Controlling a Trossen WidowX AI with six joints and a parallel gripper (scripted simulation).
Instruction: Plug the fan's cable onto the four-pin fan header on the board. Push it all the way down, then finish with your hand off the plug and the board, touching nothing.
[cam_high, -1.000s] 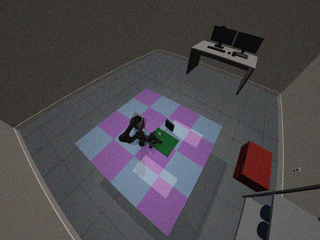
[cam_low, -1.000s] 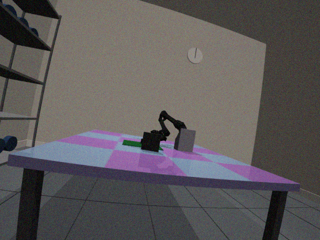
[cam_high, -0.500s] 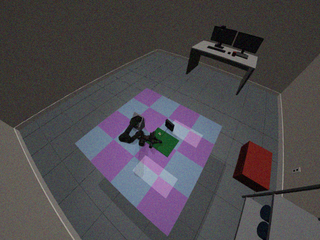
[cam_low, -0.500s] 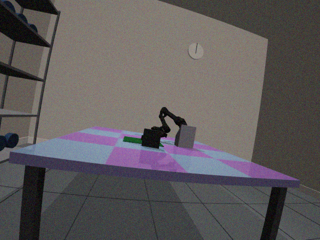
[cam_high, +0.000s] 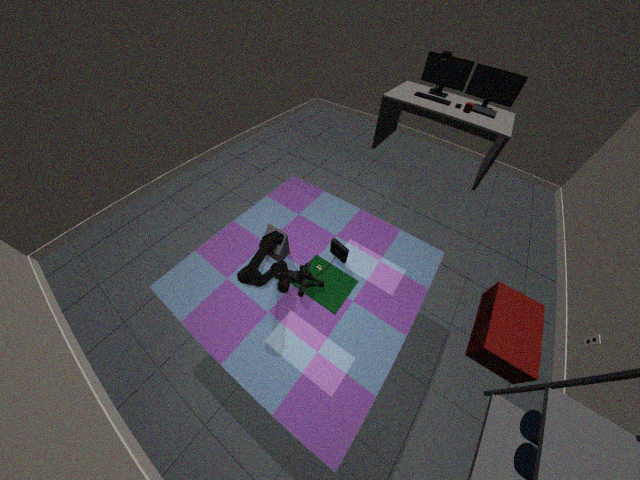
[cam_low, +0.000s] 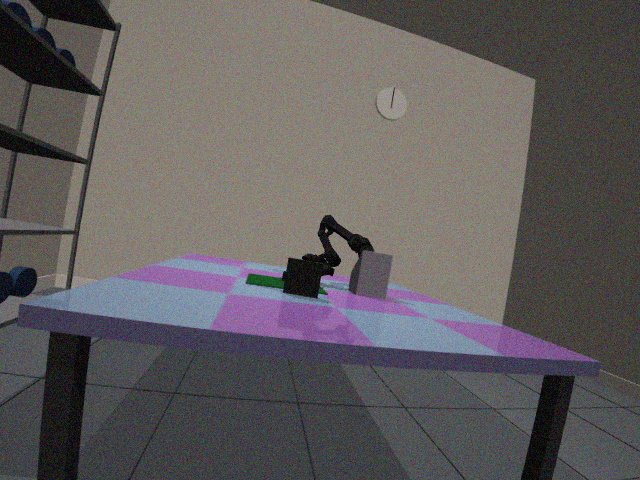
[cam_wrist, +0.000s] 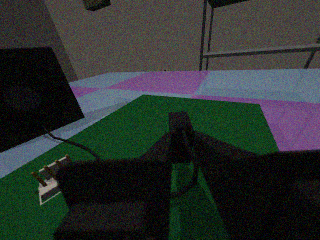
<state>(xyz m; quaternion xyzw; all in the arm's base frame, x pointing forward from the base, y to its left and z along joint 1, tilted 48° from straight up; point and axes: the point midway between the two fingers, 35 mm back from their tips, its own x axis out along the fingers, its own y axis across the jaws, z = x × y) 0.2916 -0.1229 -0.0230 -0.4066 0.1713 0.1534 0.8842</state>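
The dark fan plug is 1 cm below my gripper tip and 1 cm ahead of it. From my gripper tip the other things lie so: white four-pin fan header (9 cm to the left, 6 cm behind, 3 cm below); then green board (5 cm below, 4 cm to the left, 1 cm ahead); then black fan (22 cm to the left, 3 cm above, 2 cm behind).
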